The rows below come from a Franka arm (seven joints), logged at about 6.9 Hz.
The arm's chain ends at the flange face. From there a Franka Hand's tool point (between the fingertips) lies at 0.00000 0.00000 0.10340 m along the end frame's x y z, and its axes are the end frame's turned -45 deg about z.
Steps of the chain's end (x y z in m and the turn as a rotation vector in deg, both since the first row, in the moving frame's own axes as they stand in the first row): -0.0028, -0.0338, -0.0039, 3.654, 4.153, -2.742; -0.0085, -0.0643, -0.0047, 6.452, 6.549, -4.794; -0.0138, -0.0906, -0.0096, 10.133, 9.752, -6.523; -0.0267, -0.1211, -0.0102, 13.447, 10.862, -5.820; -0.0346, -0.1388, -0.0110, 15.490, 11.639, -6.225; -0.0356, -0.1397, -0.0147, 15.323, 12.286, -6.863
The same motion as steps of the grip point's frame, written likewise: 0.0319, -0.0255, -0.0044, -0.353, 5.520, -2.742; 0.0560, -0.0520, -0.0060, -0.069, 9.193, -4.794; 0.0793, -0.0757, -0.0127, 0.269, 14.061, -6.523; 0.0971, -0.1093, -0.0149, 1.828, 17.189, -5.820; 0.1073, -0.1293, -0.0169, 2.723, 19.183, -6.225; 0.1078, -0.1298, -0.0207, 2.147, 19.523, -6.863
